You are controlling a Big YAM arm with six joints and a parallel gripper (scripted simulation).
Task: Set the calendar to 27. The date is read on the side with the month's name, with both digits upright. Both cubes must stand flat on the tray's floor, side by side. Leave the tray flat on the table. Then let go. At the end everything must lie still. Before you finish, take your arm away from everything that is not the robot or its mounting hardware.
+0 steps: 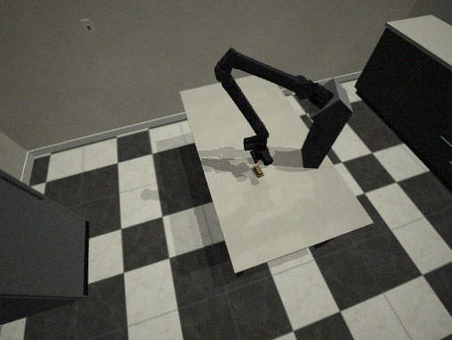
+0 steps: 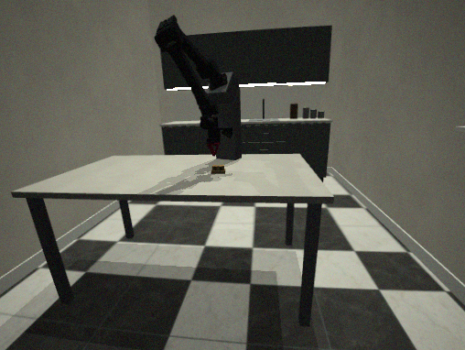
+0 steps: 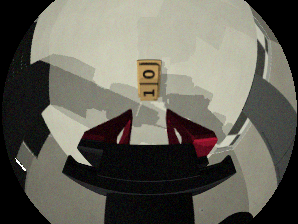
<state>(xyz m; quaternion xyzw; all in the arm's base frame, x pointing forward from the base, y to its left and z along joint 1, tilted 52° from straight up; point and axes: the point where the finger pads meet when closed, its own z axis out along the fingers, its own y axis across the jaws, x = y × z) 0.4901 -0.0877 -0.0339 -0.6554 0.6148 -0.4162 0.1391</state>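
My gripper is now 10 cm above the wooden tray and 2 cm to the right of it.
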